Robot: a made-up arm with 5 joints.
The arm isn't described. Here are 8 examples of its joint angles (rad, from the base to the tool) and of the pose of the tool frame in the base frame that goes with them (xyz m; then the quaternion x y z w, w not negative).
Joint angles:
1: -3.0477 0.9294 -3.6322 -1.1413 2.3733
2: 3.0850 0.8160 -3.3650 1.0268 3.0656
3: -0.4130 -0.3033 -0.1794 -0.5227 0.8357
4: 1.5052 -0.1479 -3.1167 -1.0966 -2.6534
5: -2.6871 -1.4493 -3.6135 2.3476 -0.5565
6: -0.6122 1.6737 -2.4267 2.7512 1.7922
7: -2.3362 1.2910 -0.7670 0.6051 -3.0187
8: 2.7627 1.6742 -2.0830 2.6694 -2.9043
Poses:
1: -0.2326 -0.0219 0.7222 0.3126 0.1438 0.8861 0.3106
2: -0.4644 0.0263 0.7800 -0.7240 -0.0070 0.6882 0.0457
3: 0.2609 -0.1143 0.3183 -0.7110 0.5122 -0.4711 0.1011
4: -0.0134 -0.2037 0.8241 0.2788 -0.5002 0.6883 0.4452
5: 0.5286 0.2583 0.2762 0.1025 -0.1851 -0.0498 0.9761
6: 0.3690 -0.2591 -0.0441 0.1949 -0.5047 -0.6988 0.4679
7: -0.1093 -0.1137 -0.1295 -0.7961 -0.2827 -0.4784 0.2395
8: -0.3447 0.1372 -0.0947 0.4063 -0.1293 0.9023 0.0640
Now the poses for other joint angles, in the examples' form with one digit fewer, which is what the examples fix.
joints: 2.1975 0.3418 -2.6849 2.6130 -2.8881
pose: -0.218 0.302 0.681 0.819 -0.559 0.127 0.046
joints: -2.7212 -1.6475 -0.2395 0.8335 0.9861
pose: -0.077 -0.034 0.465 -0.241 -0.830 0.325 0.383
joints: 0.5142 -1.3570 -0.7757 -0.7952 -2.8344
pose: -0.088 -0.050 0.698 -0.011 0.106 0.397 0.912
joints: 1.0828 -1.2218 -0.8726 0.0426 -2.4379
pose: 0.010 0.018 0.727 -0.098 0.509 0.666 0.536
